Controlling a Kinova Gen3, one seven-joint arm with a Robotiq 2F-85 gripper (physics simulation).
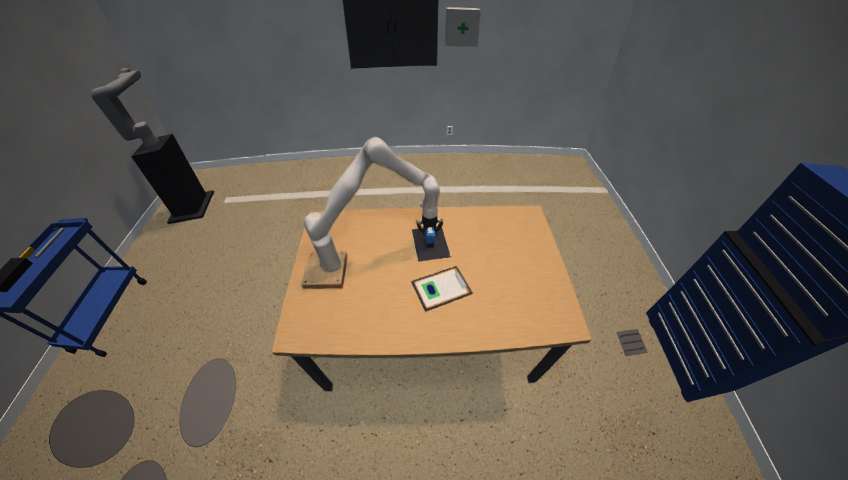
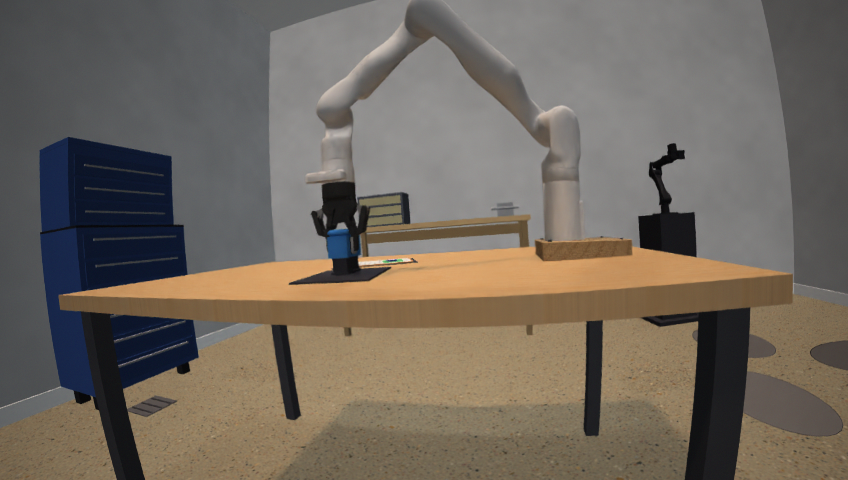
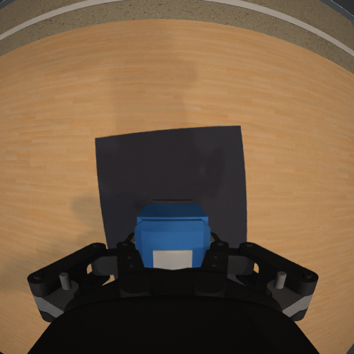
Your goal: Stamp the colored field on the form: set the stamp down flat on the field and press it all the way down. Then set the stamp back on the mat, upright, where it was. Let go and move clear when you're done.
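Where they show: gripper, fingertip midpoint: (image 2: 343, 254); arm's base, origin of the base link: (image 1: 332, 265) (image 2: 563, 240).
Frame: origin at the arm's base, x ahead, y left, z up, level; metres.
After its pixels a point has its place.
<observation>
A blue stamp (image 1: 429, 236) @(x 0.508, y 0.043, z 0.058 m) (image 2: 340, 244) @(x 0.515, y 0.125, z 0.032 m) (image 3: 172, 229) with a black base stands upright at the dark mat (image 1: 440, 253) @(x 0.558, y -0.002, z -0.036 m) (image 2: 304, 280) @(x 0.588, y 0.168, z -0.037 m) (image 3: 170, 160). Its base looks to be on the mat; a tiny gap cannot be ruled out. My gripper (image 1: 429, 229) @(x 0.520, y 0.094, z 0.009 m) (image 2: 343, 237) @(x 0.520, y 0.094, z 0.009 m) (image 3: 172, 238) points down and is shut on the stamp, with a finger on each side. The form (image 1: 449, 285) @(x 0.555, y -0.206, z -0.036 m) (image 2: 371, 262) @(x 0.526, y -0.203, z -0.036 m) lies apart from the mat on a clipboard. Its green field (image 1: 435, 294) @(x 0.478, y -0.242, z -0.036 m) bears a dark blue oval mark (image 1: 431, 289) @(x 0.465, y -0.213, z -0.033 m).
The wooden table (image 1: 505, 267) @(x 0.866, y -0.157, z -0.040 m) (image 2: 505, 276) @(x 0.192, y 0.258, z -0.041 m) (image 3: 290, 125) carries the arm's base block (image 1: 315, 278) @(x -0.087, y -0.066, z -0.004 m) (image 2: 586, 249) @(x -0.022, y 0.095, z -0.020 m) at one end. A blue drawer cabinet (image 1: 714, 309) (image 2: 113, 249) and a blue cart (image 1: 89, 306) stand off the table.
</observation>
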